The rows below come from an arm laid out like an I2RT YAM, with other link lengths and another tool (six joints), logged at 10 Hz.
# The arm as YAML. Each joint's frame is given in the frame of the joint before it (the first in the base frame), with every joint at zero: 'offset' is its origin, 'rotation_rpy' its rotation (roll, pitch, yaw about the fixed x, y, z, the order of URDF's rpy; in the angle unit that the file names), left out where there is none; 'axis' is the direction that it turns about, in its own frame. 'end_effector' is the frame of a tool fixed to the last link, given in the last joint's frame.
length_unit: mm
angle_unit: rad
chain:
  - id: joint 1
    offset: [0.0, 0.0, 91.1]
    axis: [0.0, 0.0, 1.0]
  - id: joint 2
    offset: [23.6, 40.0, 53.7]
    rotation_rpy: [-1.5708, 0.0, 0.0]
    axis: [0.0, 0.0, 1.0]
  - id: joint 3
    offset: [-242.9, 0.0, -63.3]
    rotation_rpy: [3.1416, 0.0, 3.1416]
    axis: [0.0, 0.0, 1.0]
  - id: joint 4
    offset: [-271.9, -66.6, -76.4]
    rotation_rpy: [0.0, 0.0, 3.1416]
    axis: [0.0, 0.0, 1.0]
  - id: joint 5
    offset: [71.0, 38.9, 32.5]
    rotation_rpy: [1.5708, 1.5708, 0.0]
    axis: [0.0, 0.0, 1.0]
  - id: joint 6
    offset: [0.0, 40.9, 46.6]
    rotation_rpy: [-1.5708, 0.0, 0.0]
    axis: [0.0, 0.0, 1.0]
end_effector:
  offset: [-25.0, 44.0, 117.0]
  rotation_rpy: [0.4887, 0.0, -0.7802]
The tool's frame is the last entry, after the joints.
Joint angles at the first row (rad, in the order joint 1, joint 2, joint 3, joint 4, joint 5, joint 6):
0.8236, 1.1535, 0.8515, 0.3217, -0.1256, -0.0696
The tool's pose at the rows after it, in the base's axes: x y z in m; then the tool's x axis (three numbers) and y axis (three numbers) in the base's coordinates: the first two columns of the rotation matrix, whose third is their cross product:
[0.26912 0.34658 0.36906 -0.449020 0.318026 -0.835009 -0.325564 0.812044 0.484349]
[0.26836 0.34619 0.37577 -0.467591 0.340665 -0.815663 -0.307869 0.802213 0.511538]
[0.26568 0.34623 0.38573 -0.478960 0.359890 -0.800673 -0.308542 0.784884 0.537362]
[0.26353 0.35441 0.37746 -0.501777 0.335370 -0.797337 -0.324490 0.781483 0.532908]
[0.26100 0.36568 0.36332 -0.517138 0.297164 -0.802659 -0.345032 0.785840 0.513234]
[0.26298 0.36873 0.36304 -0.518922 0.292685 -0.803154 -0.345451 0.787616 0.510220]
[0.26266 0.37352 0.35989 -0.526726 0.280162 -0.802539 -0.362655 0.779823 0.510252]
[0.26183 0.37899 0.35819 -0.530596 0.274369 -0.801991 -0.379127 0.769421 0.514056]
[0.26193 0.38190 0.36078 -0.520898 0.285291 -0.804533 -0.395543 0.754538 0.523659]
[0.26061 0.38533 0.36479 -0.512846 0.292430 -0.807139 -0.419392 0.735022 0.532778]
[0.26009 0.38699 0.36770 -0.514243 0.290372 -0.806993 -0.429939 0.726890 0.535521]
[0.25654 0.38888 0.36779 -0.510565 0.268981 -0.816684 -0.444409 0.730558 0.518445]
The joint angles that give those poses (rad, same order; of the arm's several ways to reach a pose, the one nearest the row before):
0.8697, 1.1827, 0.7977, 0.3818, -0.0801, -0.2082
0.8805, 1.1766, 0.8160, 0.3621, -0.0629, -0.1736
0.8881, 1.1689, 0.8345, 0.3529, -0.0628, -0.1473
0.8958, 1.1903, 0.8345, 0.3559, -0.0859, -0.1427
0.9081, 1.2255, 0.8299, 0.3682, -0.1043, -0.1549
0.9081, 1.2410, 0.8437, 0.3650, -0.1058, -0.1565
0.9066, 1.2593, 0.8467, 0.3789, -0.1303, -0.1565
0.9097, 1.2808, 0.8514, 0.4018, -0.1472, -0.1550
0.9096, 1.2992, 0.8529, 0.4447, -0.1580, -0.1549
0.9096, 1.3161, 0.8575, 0.4846, -0.1779, -0.1549
0.9081, 1.3208, 0.8667, 0.4863, -0.1918, -0.1534
0.9112, 1.3147, 0.8713, 0.4634, -0.2024, -0.1717

